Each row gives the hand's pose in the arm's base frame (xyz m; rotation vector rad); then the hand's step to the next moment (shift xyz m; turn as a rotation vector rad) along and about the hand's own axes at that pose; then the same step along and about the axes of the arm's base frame.
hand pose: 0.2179 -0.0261 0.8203 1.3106 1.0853 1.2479
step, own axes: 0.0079 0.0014 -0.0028 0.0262 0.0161 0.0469
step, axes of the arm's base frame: -0.0023 0.0079 0.0023 0.0482 0.0207 0.0197
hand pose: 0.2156 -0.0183 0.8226 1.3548 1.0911 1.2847
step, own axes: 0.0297 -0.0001 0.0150 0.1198 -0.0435 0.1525
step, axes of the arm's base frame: 0.0166 0.0285 0.0046 0.1587 0.1170 -0.0249
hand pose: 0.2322 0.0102 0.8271 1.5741 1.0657 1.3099
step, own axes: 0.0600 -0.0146 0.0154 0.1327 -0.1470 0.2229
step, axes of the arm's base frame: 0.0200 0.0604 0.0025 0.2187 0.1572 -0.1279
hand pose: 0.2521 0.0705 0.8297 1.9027 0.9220 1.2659
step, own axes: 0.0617 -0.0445 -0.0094 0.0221 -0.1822 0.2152
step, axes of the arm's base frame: 0.0000 0.0765 -0.0048 0.1735 0.0845 -0.2067
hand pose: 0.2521 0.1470 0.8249 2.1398 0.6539 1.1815
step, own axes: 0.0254 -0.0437 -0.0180 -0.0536 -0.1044 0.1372
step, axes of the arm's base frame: -0.0090 0.0522 -0.0087 0.0795 0.0007 -0.1621
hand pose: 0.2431 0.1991 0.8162 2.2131 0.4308 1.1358
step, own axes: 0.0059 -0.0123 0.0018 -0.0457 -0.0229 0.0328
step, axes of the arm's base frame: 0.0047 0.0119 -0.0051 0.0000 -0.0189 -0.0577
